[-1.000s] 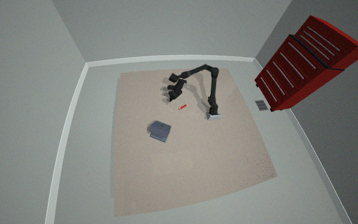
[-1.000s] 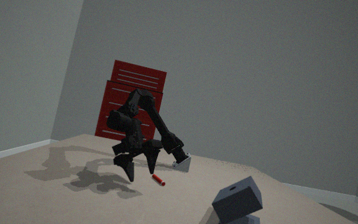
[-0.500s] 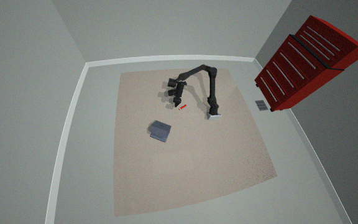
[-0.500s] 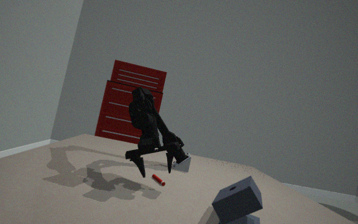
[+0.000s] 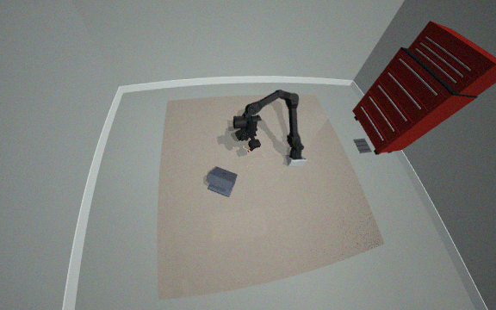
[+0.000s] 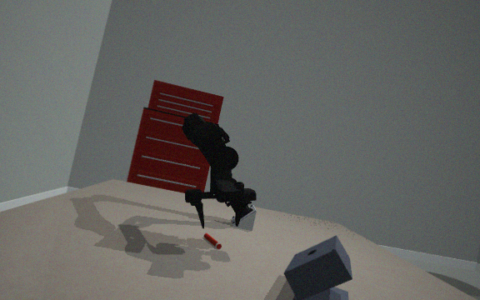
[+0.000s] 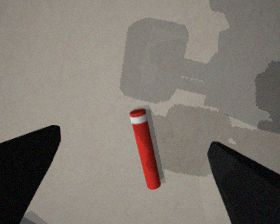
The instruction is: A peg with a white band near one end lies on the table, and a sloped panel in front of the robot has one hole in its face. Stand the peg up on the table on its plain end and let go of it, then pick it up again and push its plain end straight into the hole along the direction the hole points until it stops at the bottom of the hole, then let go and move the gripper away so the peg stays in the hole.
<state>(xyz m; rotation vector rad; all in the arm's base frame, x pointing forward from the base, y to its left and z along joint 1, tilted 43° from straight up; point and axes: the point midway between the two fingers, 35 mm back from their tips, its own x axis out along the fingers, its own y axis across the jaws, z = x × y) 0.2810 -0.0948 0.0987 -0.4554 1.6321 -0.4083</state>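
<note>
Right now the red peg is 2 cm behind my gripper tip and 5 cm below it. Also, from my gripper tip: grey sloped panel (19 cm ahead, 19 cm to the left, 1 cm above).
</note>
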